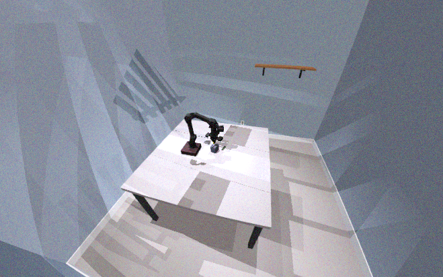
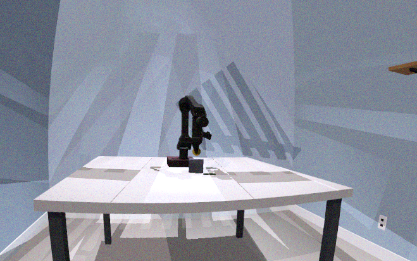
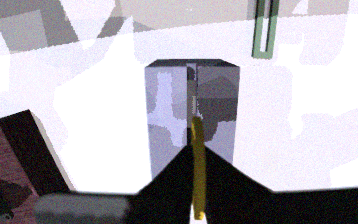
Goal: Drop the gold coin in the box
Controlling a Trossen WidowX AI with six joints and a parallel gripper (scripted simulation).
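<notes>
Right now my gripper tip is 10 mm below the gold coin.
</notes>
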